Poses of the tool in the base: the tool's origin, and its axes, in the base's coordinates. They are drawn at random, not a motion.
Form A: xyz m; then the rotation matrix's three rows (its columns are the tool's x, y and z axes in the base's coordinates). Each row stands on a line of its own.
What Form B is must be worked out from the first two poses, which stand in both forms.
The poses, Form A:
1:
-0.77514 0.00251 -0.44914
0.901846 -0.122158 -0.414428
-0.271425 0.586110 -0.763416
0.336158 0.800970 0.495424
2:
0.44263 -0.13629 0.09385
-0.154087 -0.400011 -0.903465
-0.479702 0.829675 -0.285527
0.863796 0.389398 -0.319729
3:
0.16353 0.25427 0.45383
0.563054 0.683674 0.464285
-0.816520 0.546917 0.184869
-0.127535 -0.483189 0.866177
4:
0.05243 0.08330 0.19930
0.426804 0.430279 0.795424
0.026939 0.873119 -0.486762
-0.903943 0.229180 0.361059
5:
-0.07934 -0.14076 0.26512
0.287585 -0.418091 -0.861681
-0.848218 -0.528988 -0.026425
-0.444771 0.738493 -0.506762
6:
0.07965 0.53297 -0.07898
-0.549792 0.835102 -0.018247
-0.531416 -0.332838 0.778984
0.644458 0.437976 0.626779
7:
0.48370 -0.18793 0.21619
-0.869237 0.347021 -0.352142
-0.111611 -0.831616 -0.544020
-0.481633 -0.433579 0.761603
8:
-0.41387 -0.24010 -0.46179
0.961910 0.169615 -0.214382
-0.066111 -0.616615 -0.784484
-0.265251 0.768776 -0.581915
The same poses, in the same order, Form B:
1: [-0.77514 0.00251 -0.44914 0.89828 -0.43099 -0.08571 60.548]
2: [0.44263 -0.13629 0.09385 0.35646 -0.93336 -0.04209 108.788]
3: [0.16353 0.25427 0.45383 -0.38271 0.33903 -0.85941 60.786]
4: [0.05243 0.08330 0.19930 0.37928 0.90027 -0.21368 70.701]
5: [-0.07934 -0.14076 0.26512 0.78731 -0.42912 -0.44272 150.937]
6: [0.07965 0.53297 -0.07898 -0.21908 -0.42575 -0.87792 128.897]
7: [0.48370 -0.18793 0.21619 0.22576 0.26470 -0.93753 165.842]
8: [-0.41387 -0.24010 -0.46179 0.98816 0.03236 -0.14996 128.193]
